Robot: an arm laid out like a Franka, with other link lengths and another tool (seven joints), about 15 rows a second.
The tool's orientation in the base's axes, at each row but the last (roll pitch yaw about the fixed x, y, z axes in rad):
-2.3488 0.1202 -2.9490
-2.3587 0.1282 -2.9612
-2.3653 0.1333 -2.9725
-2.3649 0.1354 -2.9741
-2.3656 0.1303 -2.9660
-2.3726 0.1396 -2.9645
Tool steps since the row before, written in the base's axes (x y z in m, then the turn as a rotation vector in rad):
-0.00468 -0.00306 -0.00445 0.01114 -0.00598 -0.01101
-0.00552 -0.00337 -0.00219 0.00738 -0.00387 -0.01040
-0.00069 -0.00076 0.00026 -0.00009 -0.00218 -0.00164
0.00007 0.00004 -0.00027 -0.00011 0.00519 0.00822
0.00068 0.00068 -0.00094 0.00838 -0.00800 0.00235
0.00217 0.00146 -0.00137 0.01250 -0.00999 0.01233
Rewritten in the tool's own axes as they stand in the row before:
0.00568 0.00123 0.00417 -0.00840 0.00301 0.01420
0.00627 -0.00066 0.00263 -0.00518 0.00423 0.01153
0.00077 -0.00071 0.00018 0.00067 -0.00043 0.00261
-0.00004 0.00021 0.00018 -0.00186 -0.00197 -0.00934
-0.00066 0.00112 0.00035 -0.00710 -0.00768 0.00552
-0.00218 0.00193 0.00048 -0.01216 -0.01612 0.00065

